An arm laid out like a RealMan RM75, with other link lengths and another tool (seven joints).
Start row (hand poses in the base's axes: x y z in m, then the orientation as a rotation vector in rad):
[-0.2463 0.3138 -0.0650 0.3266 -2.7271 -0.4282]
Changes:
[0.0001 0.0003 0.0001 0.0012 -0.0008 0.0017]
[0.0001 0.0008 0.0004 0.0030 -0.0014 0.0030]
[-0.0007 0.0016 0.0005 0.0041 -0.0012 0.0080]
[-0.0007 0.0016 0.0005 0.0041 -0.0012 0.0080]
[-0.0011 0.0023 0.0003 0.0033 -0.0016 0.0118]
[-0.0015 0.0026 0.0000 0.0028 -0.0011 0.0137]
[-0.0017 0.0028 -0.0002 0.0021 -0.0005 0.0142]
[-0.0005 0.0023 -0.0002 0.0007 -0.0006 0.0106]
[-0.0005 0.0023 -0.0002 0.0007 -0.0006 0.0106]
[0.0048 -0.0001 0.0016 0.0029 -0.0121 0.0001]
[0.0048 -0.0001 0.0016 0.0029 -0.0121 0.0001]
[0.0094 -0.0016 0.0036 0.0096 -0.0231 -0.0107]
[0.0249 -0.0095 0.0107 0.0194 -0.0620 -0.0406]
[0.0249 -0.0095 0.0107 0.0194 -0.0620 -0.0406]
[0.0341 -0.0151 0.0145 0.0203 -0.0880 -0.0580]
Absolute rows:
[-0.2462 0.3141 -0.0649 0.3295 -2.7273 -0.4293]
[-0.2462 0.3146 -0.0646 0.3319 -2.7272 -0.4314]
[-0.2470 0.3154 -0.0645 0.3388 -2.7255 -0.4316]
[-0.2470 0.3154 -0.0645 0.3388 -2.7255 -0.4316]
[-0.2474 0.3161 -0.0647 0.3439 -2.7249 -0.4294]
[-0.2478 0.3164 -0.0650 0.3462 -2.7240 -0.4283]
[-0.2480 0.3166 -0.0652 0.3465 -2.7233 -0.4272]
[-0.2468 0.3161 -0.0652 0.3413 -2.7246 -0.4262]
[-0.2468 0.3161 -0.0652 0.3413 -2.7246 -0.4262]
[-0.2415 0.3137 -0.0634 0.3311 -2.7385 -0.4316]
[-0.2415 0.3137 -0.0634 0.3311 -2.7385 -0.4316]
[-0.2369 0.3122 -0.0614 0.3216 -2.7512 -0.4432]
[-0.2214 0.3043 -0.0543 0.2947 -2.7958 -0.4632]
[-0.2214 0.3043 -0.0543 0.2947 -2.7958 -0.4632]
[-0.2122 0.2987 -0.0505 0.2784 -2.8255 -0.4680]

